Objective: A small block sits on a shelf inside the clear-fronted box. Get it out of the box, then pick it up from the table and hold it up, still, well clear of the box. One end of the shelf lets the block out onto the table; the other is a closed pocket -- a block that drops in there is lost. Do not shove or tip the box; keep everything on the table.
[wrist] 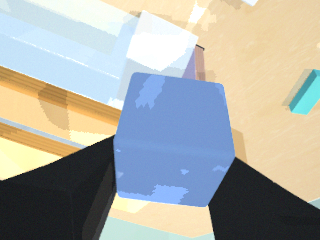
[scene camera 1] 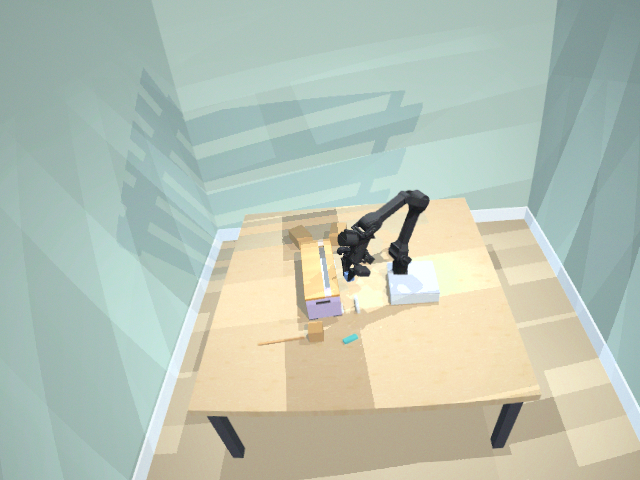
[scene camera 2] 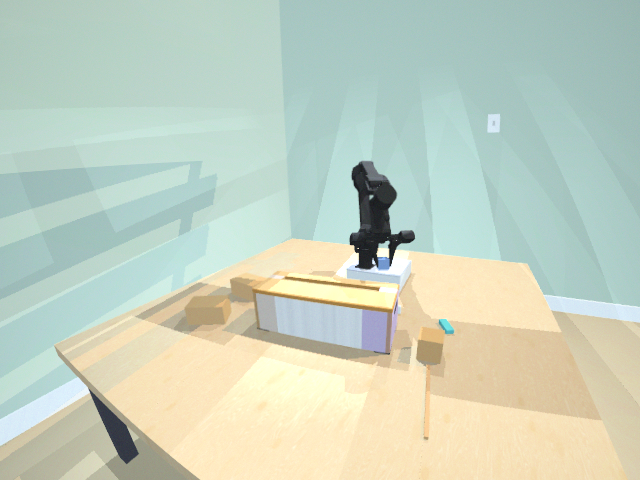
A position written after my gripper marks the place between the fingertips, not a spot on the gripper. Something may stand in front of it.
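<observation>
Blue block (wrist: 173,145). Clear-fronted box (scene camera 2: 346,312) (scene camera 1: 321,291) (wrist: 72,72). Tan cube (scene camera 2: 430,341). My gripper (scene camera 2: 383,267) (scene camera 1: 346,278) (wrist: 166,149).
</observation>
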